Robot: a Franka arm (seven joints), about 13 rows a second.
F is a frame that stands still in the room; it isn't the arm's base.
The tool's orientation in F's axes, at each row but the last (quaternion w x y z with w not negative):
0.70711, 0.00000, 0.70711, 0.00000
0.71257, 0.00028, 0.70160, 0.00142
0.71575, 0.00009, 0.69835, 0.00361
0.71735, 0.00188, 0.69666, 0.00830
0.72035, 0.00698, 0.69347, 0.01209
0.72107, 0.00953, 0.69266, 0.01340
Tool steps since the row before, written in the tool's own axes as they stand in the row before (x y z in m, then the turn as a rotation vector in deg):
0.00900, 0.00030, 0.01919, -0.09, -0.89, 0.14
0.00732, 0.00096, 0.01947, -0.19, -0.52, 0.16
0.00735, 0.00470, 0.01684, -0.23, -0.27, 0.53
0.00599, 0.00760, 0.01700, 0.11, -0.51, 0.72
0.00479, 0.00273, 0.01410, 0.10, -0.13, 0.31
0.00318, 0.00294, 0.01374, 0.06, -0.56, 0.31
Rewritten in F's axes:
0.01919, 0.00030, -0.00900, 0.14, -0.89, 0.09
0.01958, 0.00101, -0.00701, 0.16, -0.52, 0.19
0.01699, 0.00482, -0.00691, 0.53, -0.27, 0.24
0.01710, 0.00784, -0.00538, 0.73, -0.50, -0.10
0.01425, 0.00295, -0.00417, 0.31, -0.13, -0.09
0.01384, 0.00311, -0.00253, 0.32, -0.56, -0.07

